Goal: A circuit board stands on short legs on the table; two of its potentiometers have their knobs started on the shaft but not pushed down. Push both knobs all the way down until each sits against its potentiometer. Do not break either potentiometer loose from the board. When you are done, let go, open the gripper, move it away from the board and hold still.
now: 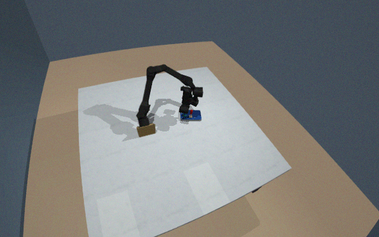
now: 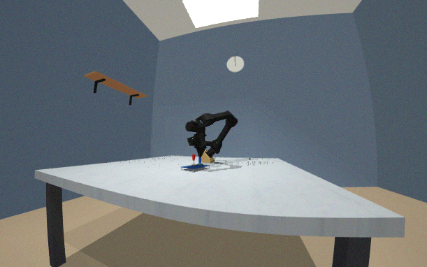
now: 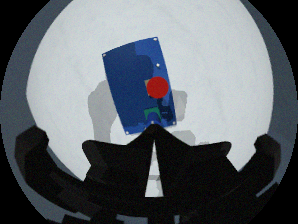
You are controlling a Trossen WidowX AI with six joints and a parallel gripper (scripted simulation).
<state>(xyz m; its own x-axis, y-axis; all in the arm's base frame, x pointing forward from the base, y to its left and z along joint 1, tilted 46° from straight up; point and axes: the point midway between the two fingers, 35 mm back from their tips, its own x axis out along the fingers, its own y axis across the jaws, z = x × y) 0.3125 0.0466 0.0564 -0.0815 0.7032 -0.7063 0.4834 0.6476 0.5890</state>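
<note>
My gripper tip is 4 cm short of the red knob and 2 cm to the left of it.
</note>
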